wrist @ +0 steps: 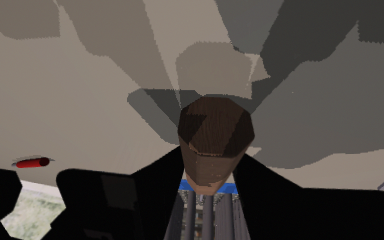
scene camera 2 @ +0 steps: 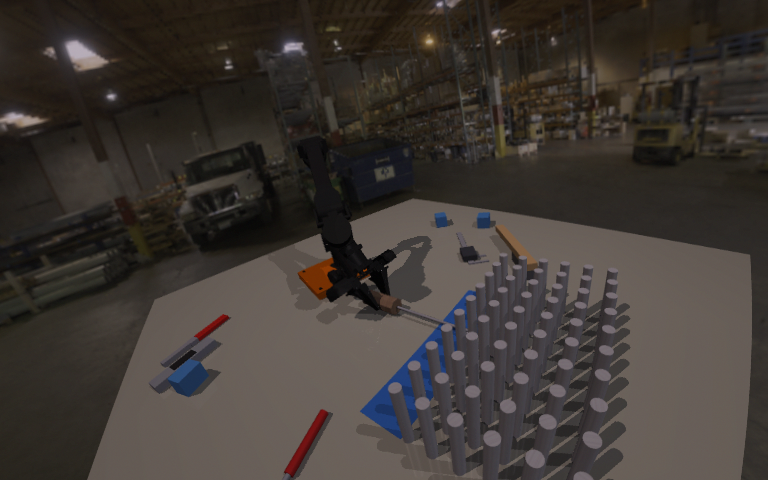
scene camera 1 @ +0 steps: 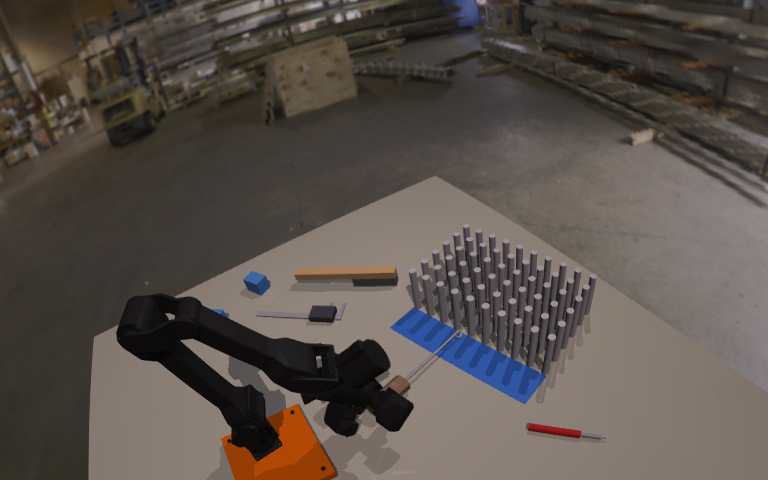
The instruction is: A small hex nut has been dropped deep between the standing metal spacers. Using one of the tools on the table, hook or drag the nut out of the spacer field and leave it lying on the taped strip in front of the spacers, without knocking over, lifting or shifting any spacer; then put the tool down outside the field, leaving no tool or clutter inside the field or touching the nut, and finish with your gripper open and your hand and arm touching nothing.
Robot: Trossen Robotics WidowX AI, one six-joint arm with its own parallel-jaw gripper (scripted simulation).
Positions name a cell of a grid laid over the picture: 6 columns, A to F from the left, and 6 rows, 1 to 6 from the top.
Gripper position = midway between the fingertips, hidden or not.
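I can see my gripper in scene camera 1 (D5), and the same gripper is visible in scene camera 2 (D4) and in the wrist view (D4).
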